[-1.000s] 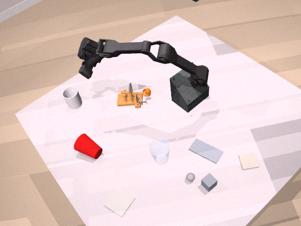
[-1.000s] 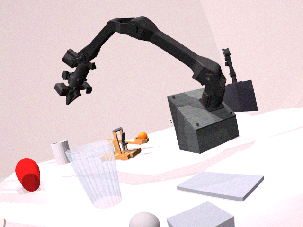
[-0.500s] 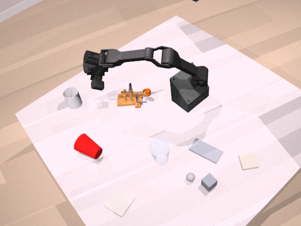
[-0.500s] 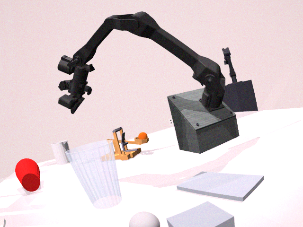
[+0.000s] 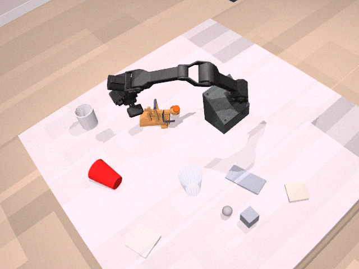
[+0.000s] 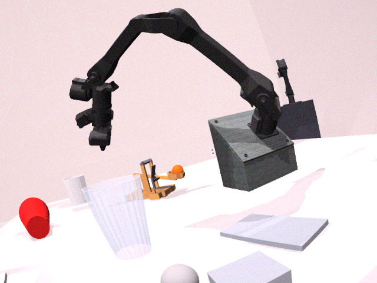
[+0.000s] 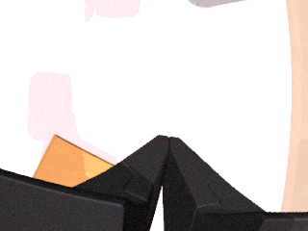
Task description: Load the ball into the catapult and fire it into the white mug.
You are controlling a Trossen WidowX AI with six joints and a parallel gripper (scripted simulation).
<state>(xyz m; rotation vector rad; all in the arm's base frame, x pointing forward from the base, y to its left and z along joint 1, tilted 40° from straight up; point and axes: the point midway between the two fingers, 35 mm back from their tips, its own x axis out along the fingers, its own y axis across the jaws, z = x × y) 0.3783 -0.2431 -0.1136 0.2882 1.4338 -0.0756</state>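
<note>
My gripper tip is 190 mm past the orange ball, 110 mm to the right of it and 110 mm above it. The rest, counted from my gripper tip: wooden catapult (130 mm behind, 80 mm to the left, 120 mm below); white mug (140 mm ahead, 170 mm to the right, 140 mm below); clear ribbed cup (10 mm ahead, 450 mm to the left, 140 mm below).
</note>
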